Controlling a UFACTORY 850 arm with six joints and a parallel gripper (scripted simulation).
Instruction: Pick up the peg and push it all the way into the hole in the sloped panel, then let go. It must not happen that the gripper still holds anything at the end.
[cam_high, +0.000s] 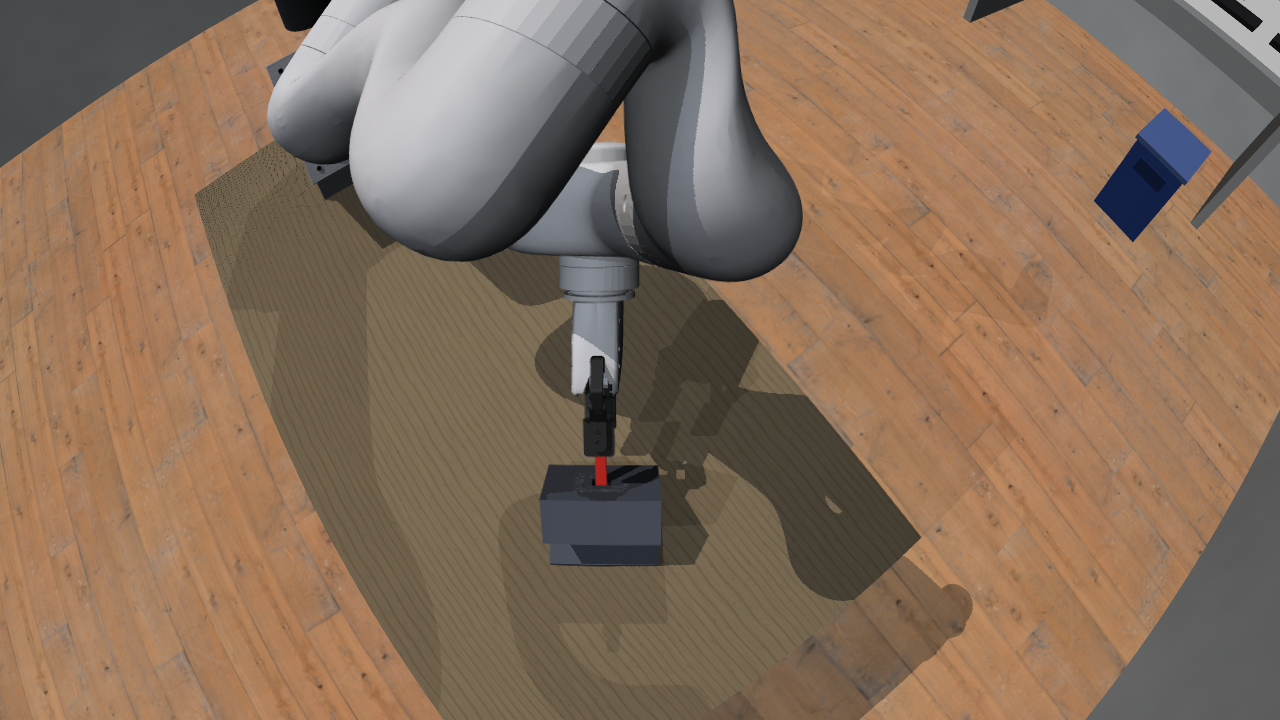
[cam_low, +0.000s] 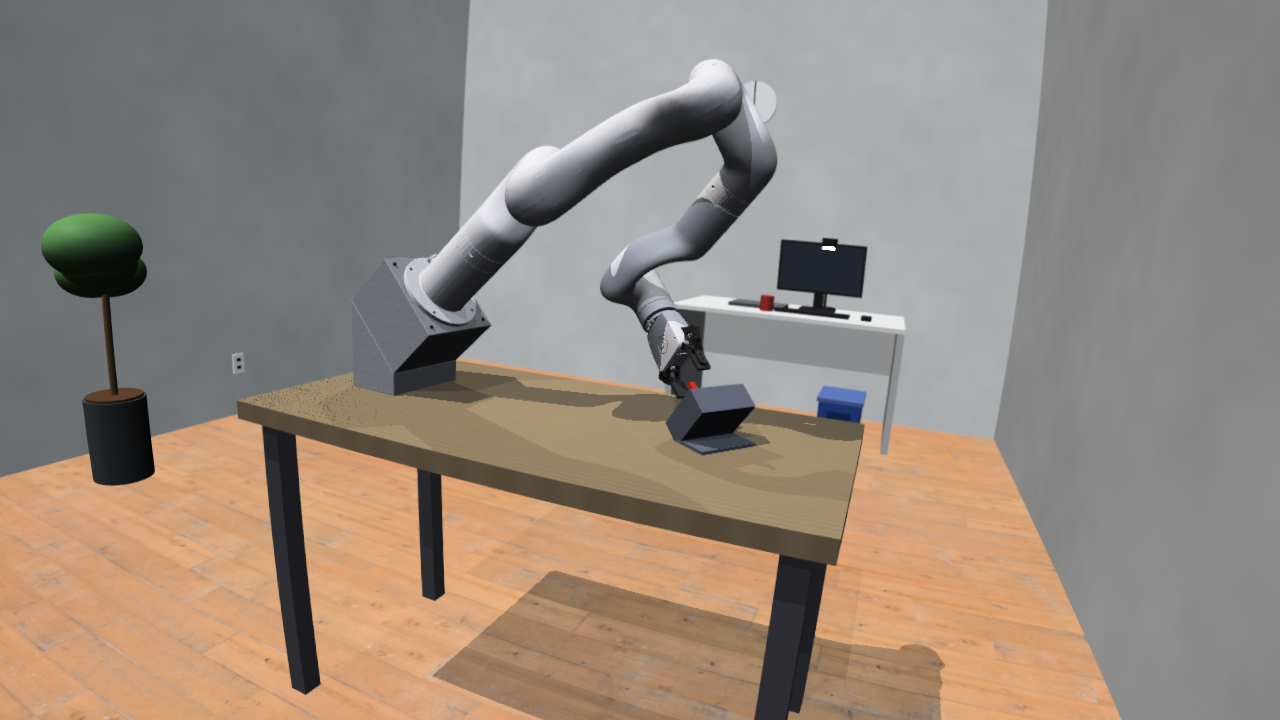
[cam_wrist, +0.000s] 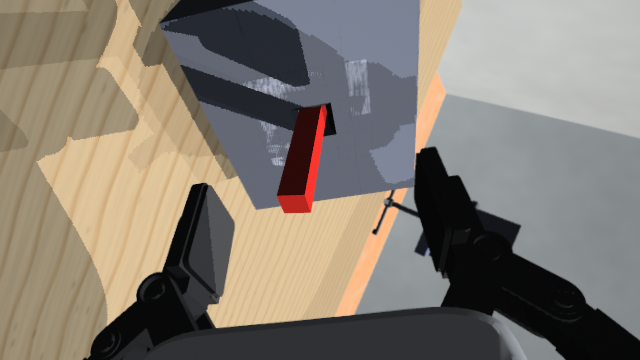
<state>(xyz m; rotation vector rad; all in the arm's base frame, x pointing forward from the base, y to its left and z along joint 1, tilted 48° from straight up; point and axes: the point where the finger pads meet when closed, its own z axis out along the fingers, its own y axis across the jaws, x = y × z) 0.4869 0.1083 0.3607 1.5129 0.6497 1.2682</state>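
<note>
Right now my hand is 30 mm short of the red peg, 30 mm above it and 10 mm to the left of it.
</note>
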